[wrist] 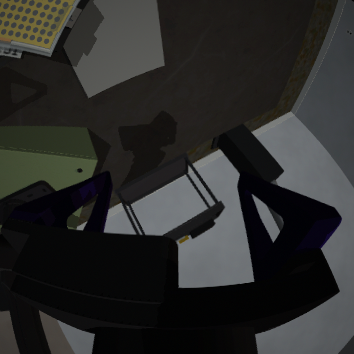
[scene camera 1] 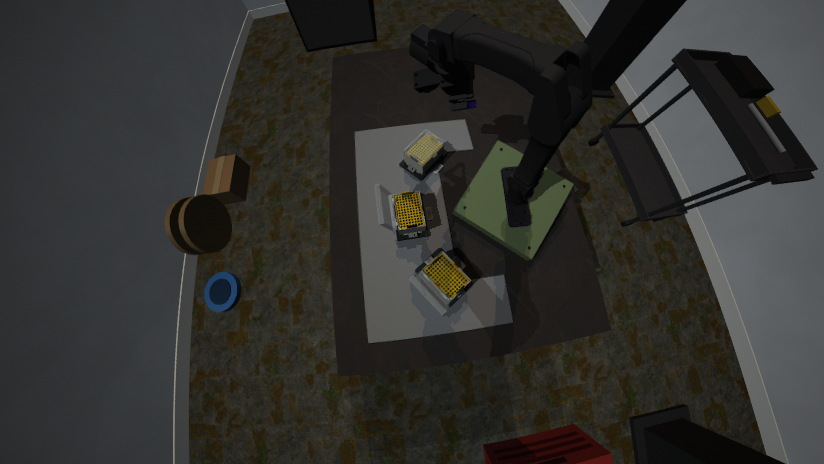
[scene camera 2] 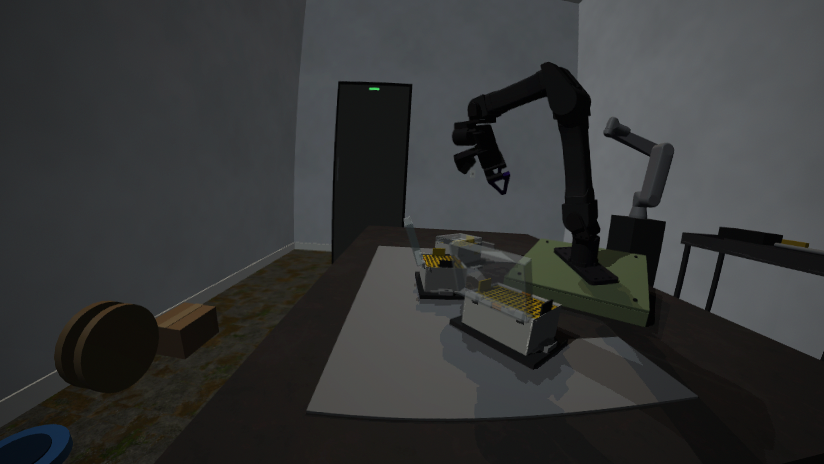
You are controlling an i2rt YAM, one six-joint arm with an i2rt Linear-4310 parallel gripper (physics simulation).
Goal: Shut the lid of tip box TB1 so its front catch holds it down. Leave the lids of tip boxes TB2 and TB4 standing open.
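Places are measured from the arm's base along level axes (x ahead, y left, z up), in centimetres.
Pixels of known places: gripper, fingertip midpoint: [wrist: 174, 177] [scene camera 1: 468, 91] [scene camera 2: 501, 186]; arm's base, origin of the base link: [wrist: 17, 203] [scene camera 1: 515, 196] [scene camera 2: 582, 265].
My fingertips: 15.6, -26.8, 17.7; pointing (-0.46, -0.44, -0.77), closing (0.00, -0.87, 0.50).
Note:
Ahead of a thing's pixels: the offset from my fingertips to its middle, as dx, dy, dz. "*": to the spot under its first point. Level surfaces: height alone.
The far tip box @(+12.1, +7.9, -19.8) [scene camera 1: 425, 151] [scene camera 2: 459, 239] [wrist: 30, 21] has its clear lid lying down over its yellow rack; its partly cut-off label ends in 1 in the wrist view. Whether its front catch holds the lid is too small to tell. The middle tip box @(+18.1, +29.5, -20.3) [scene camera 1: 409, 212] [scene camera 2: 442, 278] has its clear lid @(+26.0, +30.3, -13.2) [scene camera 1: 382, 206] [scene camera 2: 412, 243] standing open. The near tip box @(+8.7, +49.6, -20.3) [scene camera 1: 446, 276] [scene camera 2: 495, 323] also has its lid @(* +15.9, +55.7, -9.3) [scene camera 1: 427, 295] open. Their labels cannot be read. My gripper [scene camera 1: 463, 104] [scene camera 2: 500, 183] [wrist: 174, 177] is open and empty, high above the table beyond the far box.
The boxes stand on a light mat @(dz -23.6) [scene camera 1: 383, 311] [scene camera 2: 369, 386] on the dark table @(dz -23.9) [scene camera 1: 351, 357] [scene camera 2: 253, 368]. My arm's green base plate [scene camera 1: 536, 236] [scene camera 2: 622, 288] [wrist: 40, 170] is right of the boxes. A cart [scene camera 1: 715, 115] stands off the table at the right.

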